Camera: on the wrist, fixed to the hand. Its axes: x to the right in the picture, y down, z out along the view.
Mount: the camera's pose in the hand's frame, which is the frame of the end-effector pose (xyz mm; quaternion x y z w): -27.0 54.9 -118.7 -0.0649 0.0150 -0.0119 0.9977
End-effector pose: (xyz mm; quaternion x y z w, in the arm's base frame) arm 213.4 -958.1 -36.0 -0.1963 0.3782 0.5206 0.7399
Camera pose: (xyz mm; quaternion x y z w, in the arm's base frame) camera 116.1 -1035.2 -85.3 -0.2562 0.3523 0.5322 0.7260
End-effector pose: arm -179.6 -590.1 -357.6 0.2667 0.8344 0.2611 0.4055
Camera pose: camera -249.4 -594.3 -243.8 0.2259 0.8248 0.3138 0.4125
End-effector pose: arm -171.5 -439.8 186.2 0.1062 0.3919 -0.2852 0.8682
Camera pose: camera -227.6 -335.5 124.5 0.0492 0.4238 -0.2679 0.8638
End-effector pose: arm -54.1 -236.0 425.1 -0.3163 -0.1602 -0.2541 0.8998
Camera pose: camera -30.4 -266.8 297.3 -0.3683 -0.1336 -0.2794 0.8766
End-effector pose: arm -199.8 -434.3 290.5 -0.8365 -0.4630 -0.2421 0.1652
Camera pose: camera -195.1 -540.8 370.9 -0.8362 -0.4537 -0.2861 0.1146
